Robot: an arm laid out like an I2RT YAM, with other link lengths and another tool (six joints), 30 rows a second.
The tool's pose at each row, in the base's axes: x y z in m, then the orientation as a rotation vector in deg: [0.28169 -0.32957 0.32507 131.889 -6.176 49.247]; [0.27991 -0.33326 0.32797 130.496 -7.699 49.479]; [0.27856 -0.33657 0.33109 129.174 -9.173 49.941]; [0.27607 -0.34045 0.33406 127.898 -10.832 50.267]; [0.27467 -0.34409 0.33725 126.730 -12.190 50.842]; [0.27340 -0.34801 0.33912 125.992 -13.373 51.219]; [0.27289 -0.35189 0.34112 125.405 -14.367 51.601]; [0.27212 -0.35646 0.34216 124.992 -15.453 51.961]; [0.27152 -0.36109 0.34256 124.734 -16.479 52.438]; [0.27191 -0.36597 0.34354 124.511 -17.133 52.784]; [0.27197 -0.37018 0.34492 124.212 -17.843 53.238]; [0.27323 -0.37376 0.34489 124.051 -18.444 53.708]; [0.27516 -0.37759 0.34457 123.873 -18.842 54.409]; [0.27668 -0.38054 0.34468 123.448 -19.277 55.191]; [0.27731 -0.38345 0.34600 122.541 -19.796 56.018]
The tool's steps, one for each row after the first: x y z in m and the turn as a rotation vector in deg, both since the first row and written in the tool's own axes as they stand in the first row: [-0.00017 0.00501 -0.00033 -1.533 0.156 0.841]; [0.00019 0.00972 -0.00078 -2.916 0.458 1.759]; [-0.00051 0.01512 -0.00142 -4.322 0.609 2.784]; [-0.00020 0.02013 -0.00173 -5.485 0.976 3.720]; [-0.00063 0.02459 -0.00106 -6.271 1.132 4.554]; [-0.00038 0.02886 -0.00007 -6.876 1.297 5.289]; [-0.00103 0.03321 0.00174 -7.340 1.372 6.117]; [-0.00193 0.03719 0.00405 -7.611 1.497 6.974]; [-0.00175 0.04139 0.00672 -7.820 1.622 7.525]; [-0.00149 0.04541 0.00858 -8.071 1.827 8.144]; [-0.00105 0.04779 0.01151 -8.171 2.031 8.713]; [-0.00030 0.05000 0.01512 -8.178 2.449 9.215]; [0.00051 0.05190 0.01772 -8.385 2.985 9.732]; [0.00138 0.05470 0.01913 -9.020 3.672 10.252]
